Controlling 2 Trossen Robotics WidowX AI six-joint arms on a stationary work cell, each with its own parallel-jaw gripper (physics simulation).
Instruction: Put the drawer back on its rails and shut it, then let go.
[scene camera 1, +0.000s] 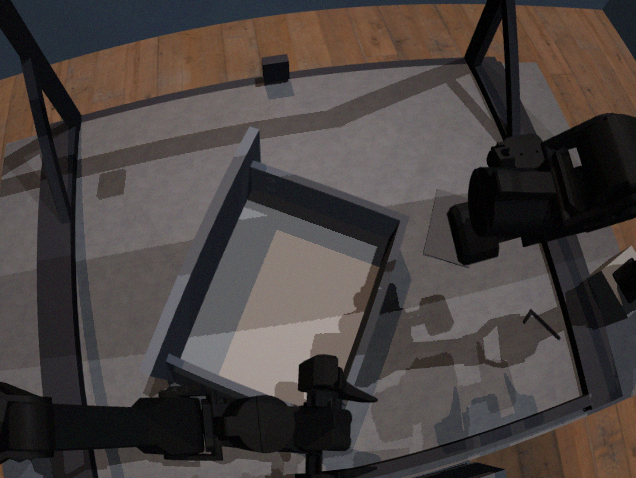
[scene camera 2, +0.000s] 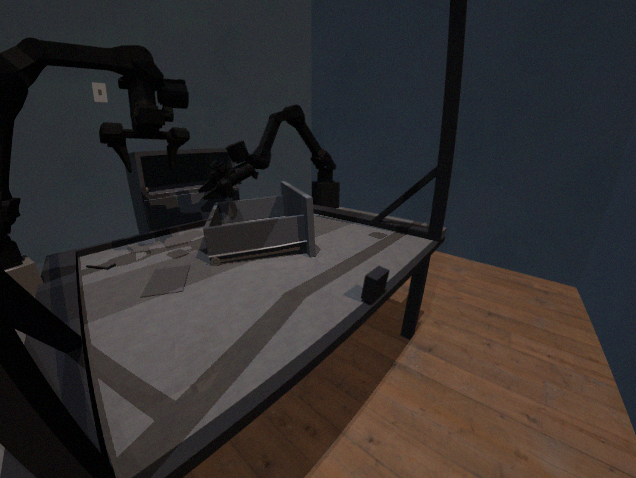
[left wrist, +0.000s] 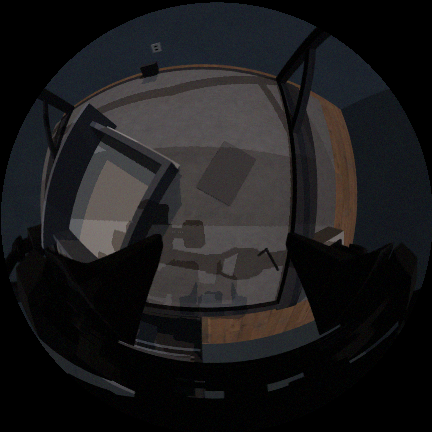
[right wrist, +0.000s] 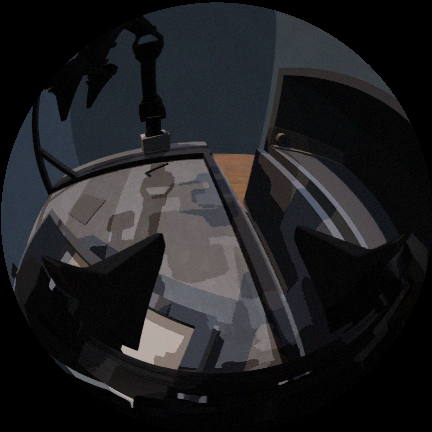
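Seen in the pictures: left gripper, fingertip midpoint: (scene camera 2: 152, 171) (left wrist: 226, 240) (right wrist: 77, 112); right gripper, fingertip midpoint: (scene camera 1: 375, 434) (scene camera 2: 200, 195) (right wrist: 231, 236); left arm's base, link origin: (scene camera 1: 630, 280) (scene camera 2: 1, 266) (right wrist: 153, 133); right arm's base, link origin: (scene camera 2: 325, 181) (left wrist: 30, 243).
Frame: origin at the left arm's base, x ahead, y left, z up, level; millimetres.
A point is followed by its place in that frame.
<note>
The grey open-topped drawer (scene camera 1: 308, 277) {x 494, y -300, z -50 mm} (scene camera 2: 257, 235) {x 414, y -389, z -6 mm} (left wrist: 115, 190) {x 490, y -303, z -50 mm} lies skewed on the table, out of the cabinet, with its taller front panel (scene camera 1: 205, 246) {x 615, y -370, z 74 mm} (scene camera 2: 298, 215) {x 489, y -466, z 35 mm} at the far end from the cabinet. The dark cabinet (scene camera 2: 137, 195) {x 441, y 211, z 62 mm} (right wrist: 320, 74) {x 497, y 87, z 209 mm} stands beyond the table edge with its opening showing; a small roller (right wrist: 281, 139) {x 438, y 119, z 84 mm} shows inside. My left gripper (scene camera 2: 149, 168) {x 288, y -190, z 162 mm} (left wrist: 226, 240) {x 288, y -190, z 162 mm} (right wrist: 77, 112) {x 288, y -190, z 162 mm} is open and empty, high above the table. My right gripper (scene camera 1: 375, 434) {x 536, y -47, z 58 mm} (scene camera 2: 205, 191) {x 536, y -47, z 58 mm} (right wrist: 231, 236) {x 536, y -47, z 58 mm} is open and empty, above the drawer's corner on the cabinet side. My right arm hides part of the near drawer wall in scene camera 1.
A thin flat plate (scene camera 1: 437, 231) {x 260, y -272, z -69 mm} (scene camera 2: 165, 281) {x 220, y -270, z -69 mm} (left wrist: 226, 173) {x 232, y -261, z -69 mm} and an L-shaped key (scene camera 1: 546, 324) {x 170, y -27, z -66 mm} (scene camera 2: 102, 266) {x 176, y -50, z -66 mm} (left wrist: 272, 260) {x 171, y -26, z -67 mm} lie on the table. A black block (scene camera 1: 275, 69) {x 362, y -685, z -31 mm} (scene camera 2: 375, 285) {x 331, y -699, z -27 mm} stands at the edge opposite the cabinet. Frame posts (scene camera 2: 452, 102) {x 758, y -815, z 345 mm} rise at the table's corners.
</note>
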